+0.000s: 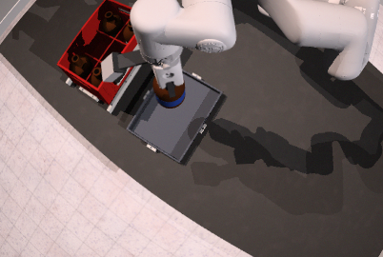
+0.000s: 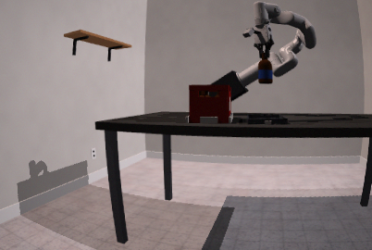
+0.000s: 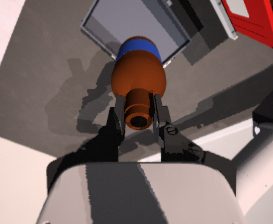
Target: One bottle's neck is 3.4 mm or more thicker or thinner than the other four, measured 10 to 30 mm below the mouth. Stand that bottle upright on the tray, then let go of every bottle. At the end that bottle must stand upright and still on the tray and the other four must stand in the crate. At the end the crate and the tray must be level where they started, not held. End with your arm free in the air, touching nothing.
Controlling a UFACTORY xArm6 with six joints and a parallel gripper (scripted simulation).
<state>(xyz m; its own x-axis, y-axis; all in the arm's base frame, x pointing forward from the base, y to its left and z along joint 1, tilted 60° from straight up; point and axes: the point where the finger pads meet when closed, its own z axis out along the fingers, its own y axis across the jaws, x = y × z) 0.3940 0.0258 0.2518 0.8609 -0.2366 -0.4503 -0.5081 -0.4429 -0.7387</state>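
The dark flat tray lies 33 cm below my hand. The rest, counted from my hand: red crate 28 cm to the right, 25 cm below, 2 cm ahead.
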